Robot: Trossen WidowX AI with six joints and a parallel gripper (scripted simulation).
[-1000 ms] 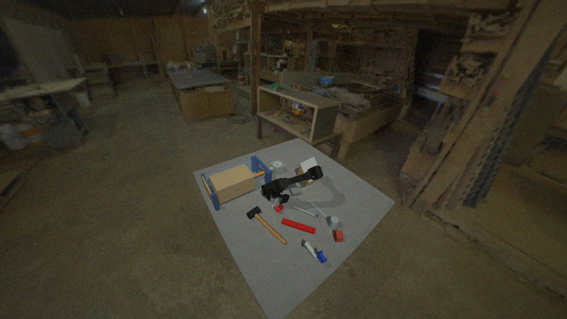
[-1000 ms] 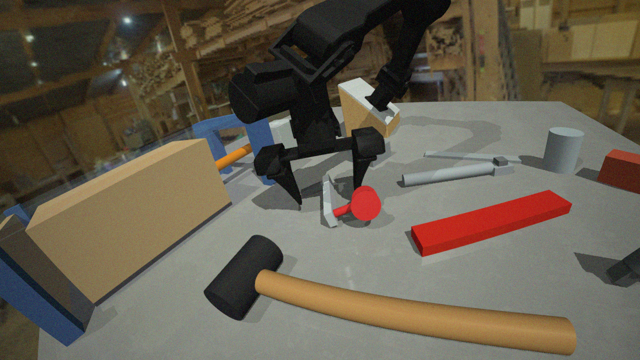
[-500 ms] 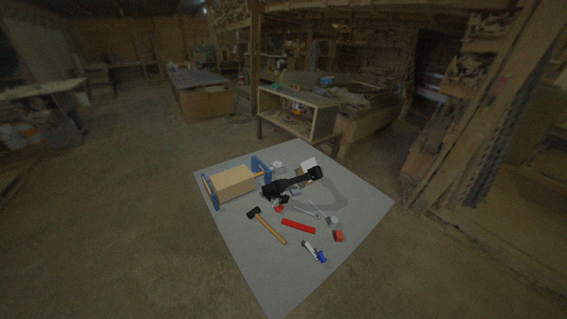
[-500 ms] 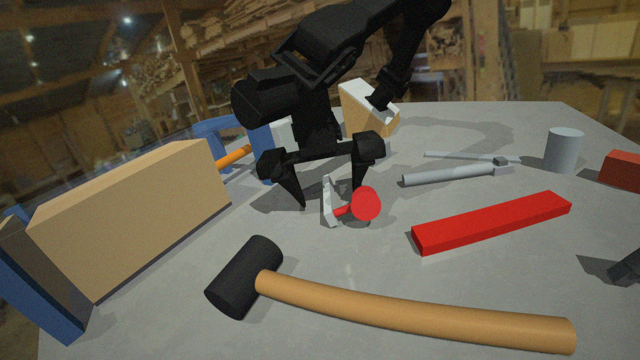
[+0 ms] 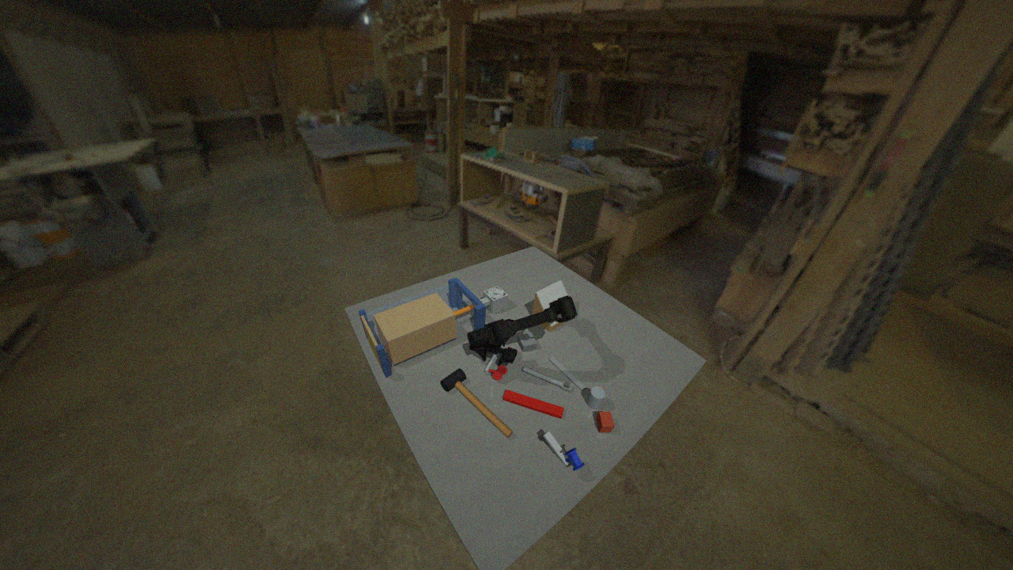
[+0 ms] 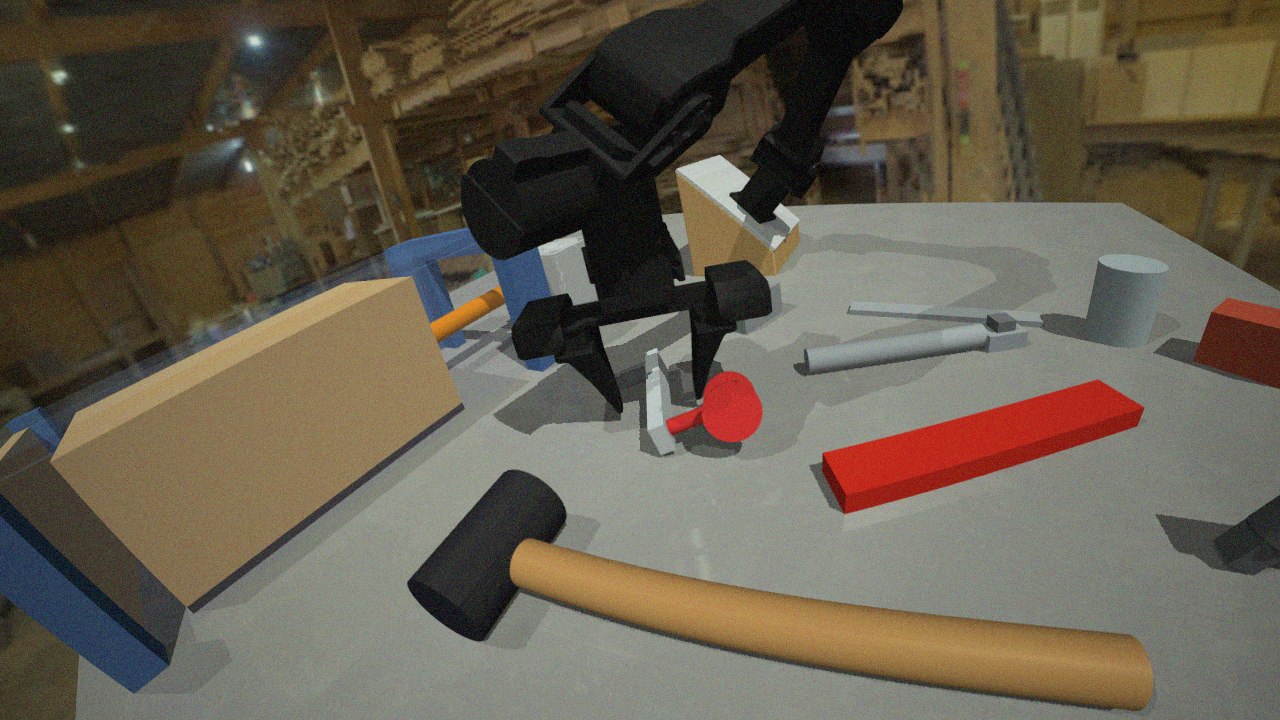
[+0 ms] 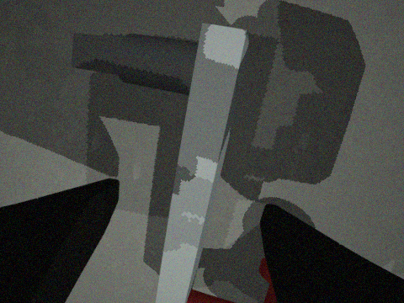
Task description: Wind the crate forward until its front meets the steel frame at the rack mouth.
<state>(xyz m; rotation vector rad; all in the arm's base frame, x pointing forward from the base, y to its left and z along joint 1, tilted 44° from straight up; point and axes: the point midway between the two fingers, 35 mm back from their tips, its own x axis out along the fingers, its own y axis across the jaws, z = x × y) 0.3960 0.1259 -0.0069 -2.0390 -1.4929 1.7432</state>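
Right now my gripper tip is 10 mm to the right of the winch handle with red knob and 10 mm below it. The rest, counted from my gripper tip: grey block: 190 mm behind, 20 mm to the right, 10 mm above; flat grey strip: 250 mm behind, 200 mm to the left, 10 mm below; red bar: 30 mm behind, 250 mm to the left.
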